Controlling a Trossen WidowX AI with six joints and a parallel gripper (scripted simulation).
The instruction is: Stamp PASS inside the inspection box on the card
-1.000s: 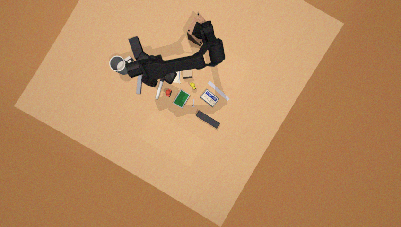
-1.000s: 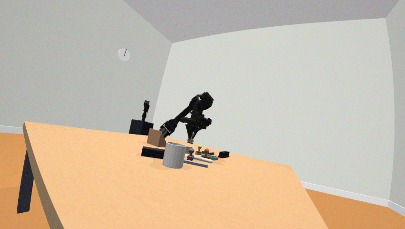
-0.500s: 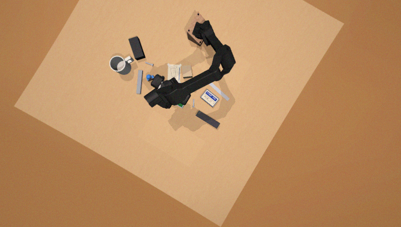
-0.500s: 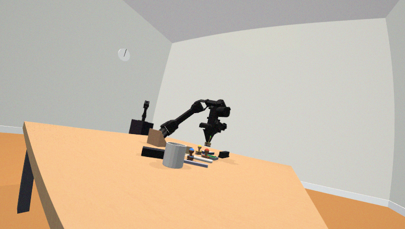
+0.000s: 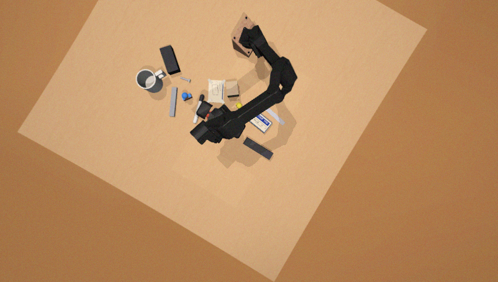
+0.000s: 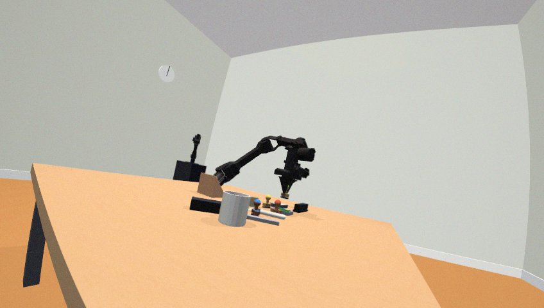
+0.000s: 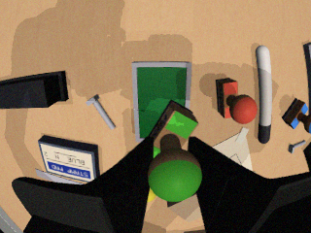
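The green ink pad lies 9 cm below my gripper tip. The rest, counted from my gripper tip: yellow stamp: 9 cm behind, 3 cm to the left, 7 cm below; then green-knobbed stamp: right at my gripper tip; then red stamp: 7 cm to the right, 7 cm below.
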